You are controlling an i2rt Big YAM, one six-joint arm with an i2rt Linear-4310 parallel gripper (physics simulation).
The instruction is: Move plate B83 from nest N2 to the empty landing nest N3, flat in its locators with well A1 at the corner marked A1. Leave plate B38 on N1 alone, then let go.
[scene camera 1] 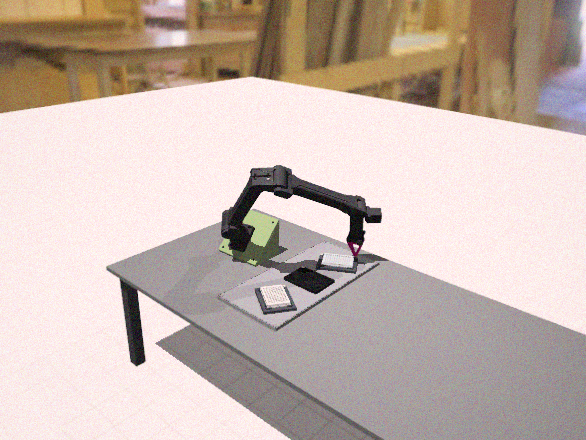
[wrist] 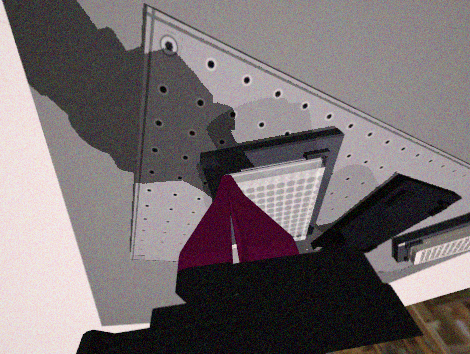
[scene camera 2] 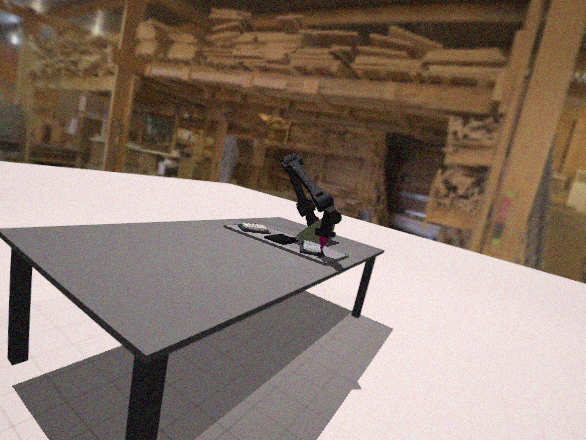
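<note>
My gripper (scene camera 1: 355,255) (scene camera 2: 322,254) (wrist: 226,180) is shut and empty. Its magenta fingertips meet at one edge of a white well plate (scene camera 1: 337,260) (scene camera 2: 312,247) (wrist: 285,195); I cannot tell whether they touch it. That plate lies in a dark nest (scene camera 1: 337,269) (wrist: 280,150) and is partly hidden by the fingers in the wrist view. The empty black nest (scene camera 1: 309,279) (scene camera 2: 281,239) (wrist: 390,212) is in the middle of the row. A second white plate (scene camera 1: 274,296) (scene camera 2: 254,227) (wrist: 445,250) lies in the nest at the other end. Labels and the A1 mark are not readable.
The nests stand on a light perforated board (scene camera 1: 240,296) (wrist: 165,215) on the grey table (scene camera 1: 425,340) (scene camera 2: 150,290). The arm's green angled base block (scene camera 1: 265,235) stands behind the board. The arm's shadow falls across the board and one nest.
</note>
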